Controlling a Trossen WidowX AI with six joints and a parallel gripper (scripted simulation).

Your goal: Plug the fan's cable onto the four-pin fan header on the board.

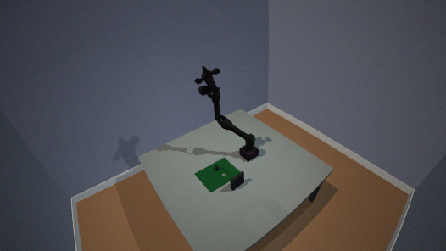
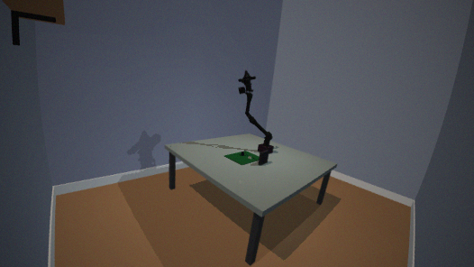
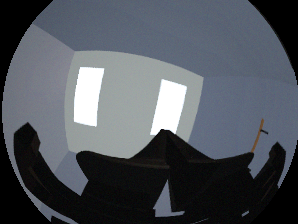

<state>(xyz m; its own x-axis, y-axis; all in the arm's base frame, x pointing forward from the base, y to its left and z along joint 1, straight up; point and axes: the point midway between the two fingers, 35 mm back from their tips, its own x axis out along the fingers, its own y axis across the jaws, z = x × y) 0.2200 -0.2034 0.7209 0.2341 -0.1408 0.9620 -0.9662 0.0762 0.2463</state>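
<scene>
My gripper tip is 810 mm above the dark plug, 170 mm to the right of it and 80 mm short of it. From my gripper tip the other things lie so: black square fan 770 mm below, 400 mm to the left, 50 mm ahead; green board 840 mm below, 220 mm to the left, 100 mm ahead.
</scene>
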